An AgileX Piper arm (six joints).
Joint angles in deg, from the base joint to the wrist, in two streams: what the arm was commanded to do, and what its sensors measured. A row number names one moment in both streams.
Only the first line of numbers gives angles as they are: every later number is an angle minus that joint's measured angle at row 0.
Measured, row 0:
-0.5 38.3 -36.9 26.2 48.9 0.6
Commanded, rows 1 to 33:
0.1 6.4 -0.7 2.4 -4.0 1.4
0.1 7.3 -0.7 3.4 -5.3 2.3
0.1 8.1 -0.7 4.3 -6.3 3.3
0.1 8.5 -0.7 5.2 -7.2 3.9
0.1 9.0 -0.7 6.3 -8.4 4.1
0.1 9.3 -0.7 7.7 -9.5 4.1
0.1 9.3 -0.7 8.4 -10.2 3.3
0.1 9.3 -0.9 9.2 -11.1 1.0
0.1 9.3 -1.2 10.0 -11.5 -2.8
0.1 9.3 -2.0 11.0 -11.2 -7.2
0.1 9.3 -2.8 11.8 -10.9 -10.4
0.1 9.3 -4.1 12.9 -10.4 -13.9
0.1 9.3 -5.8 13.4 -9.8 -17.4
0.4 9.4 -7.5 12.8 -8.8 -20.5
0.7 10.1 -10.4 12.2 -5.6 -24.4
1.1 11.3 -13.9 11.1 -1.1 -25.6
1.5 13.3 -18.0 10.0 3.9 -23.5
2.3 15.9 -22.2 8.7 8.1 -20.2
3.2 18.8 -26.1 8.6 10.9 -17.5
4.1 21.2 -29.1 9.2 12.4 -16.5
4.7 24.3 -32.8 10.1 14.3 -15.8
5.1 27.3 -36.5 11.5 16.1 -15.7
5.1 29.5 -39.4 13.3 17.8 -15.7
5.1 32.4 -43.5 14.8 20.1 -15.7
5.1 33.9 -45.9 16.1 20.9 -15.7
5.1 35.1 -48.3 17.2 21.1 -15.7
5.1 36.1 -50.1 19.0 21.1 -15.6
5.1 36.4 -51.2 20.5 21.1 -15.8
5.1 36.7 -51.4 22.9 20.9 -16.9
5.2 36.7 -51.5 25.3 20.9 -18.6
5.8 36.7 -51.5 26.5 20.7 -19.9
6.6 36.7 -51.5 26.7 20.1 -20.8
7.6 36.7 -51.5 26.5 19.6 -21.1
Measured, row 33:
5.3 36.7 -50.6 23.2 19.7 -17.7
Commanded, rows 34 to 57:
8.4 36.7 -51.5 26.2 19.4 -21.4
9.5 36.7 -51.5 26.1 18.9 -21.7
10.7 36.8 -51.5 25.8 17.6 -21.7
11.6 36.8 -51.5 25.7 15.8 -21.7
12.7 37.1 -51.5 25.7 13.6 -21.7
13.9 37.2 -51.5 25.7 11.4 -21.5
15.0 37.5 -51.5 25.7 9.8 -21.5
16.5 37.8 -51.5 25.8 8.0 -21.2
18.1 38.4 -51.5 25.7 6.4 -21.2
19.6 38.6 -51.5 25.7 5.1 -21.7
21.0 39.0 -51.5 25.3 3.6 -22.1
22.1 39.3 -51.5 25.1 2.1 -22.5
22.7 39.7 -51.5 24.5 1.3 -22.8
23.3 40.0 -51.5 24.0 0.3 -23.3
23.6 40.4 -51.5 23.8 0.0 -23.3
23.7 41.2 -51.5 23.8 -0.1 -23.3
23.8 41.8 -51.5 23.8 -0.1 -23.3
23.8 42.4 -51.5 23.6 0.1 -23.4
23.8 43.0 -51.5 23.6 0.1 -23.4
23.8 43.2 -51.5 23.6 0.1 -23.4
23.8 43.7 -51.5 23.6 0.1 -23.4
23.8 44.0 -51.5 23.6 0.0 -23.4
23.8 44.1 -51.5 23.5 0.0 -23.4
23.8 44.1 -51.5 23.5 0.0 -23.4
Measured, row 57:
23.7 43.5 -51.1 23.8 0.6 -22.8
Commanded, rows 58 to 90:
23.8 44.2 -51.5 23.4 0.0 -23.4
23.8 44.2 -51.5 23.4 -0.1 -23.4
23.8 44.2 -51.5 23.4 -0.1 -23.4
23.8 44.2 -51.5 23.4 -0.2 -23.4
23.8 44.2 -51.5 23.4 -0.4 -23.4
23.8 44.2 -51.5 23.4 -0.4 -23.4
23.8 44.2 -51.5 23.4 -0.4 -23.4
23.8 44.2 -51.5 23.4 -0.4 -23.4
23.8 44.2 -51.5 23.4 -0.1 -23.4
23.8 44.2 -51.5 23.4 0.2 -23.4
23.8 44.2 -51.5 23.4 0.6 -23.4
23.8 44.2 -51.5 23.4 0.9 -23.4
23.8 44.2 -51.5 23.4 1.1 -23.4
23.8 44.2 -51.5 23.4 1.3 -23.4
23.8 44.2 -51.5 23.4 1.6 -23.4
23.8 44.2 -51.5 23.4 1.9 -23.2
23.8 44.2 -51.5 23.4 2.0 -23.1
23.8 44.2 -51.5 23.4 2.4 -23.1
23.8 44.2 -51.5 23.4 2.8 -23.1
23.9 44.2 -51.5 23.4 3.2 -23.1
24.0 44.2 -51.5 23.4 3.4 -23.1
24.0 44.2 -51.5 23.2 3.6 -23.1
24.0 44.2 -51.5 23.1 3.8 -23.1
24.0 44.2 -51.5 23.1 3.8 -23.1
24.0 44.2 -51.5 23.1 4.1 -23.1
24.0 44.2 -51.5 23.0 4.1 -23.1
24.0 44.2 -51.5 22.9 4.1 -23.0
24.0 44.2 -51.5 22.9 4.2 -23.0
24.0 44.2 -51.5 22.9 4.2 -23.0
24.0 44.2 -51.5 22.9 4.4 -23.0
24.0 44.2 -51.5 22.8 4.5 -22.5
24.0 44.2 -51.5 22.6 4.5 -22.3
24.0 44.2 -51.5 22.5 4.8 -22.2
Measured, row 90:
23.8 44.3 -51.5 23.6 2.7 -22.7
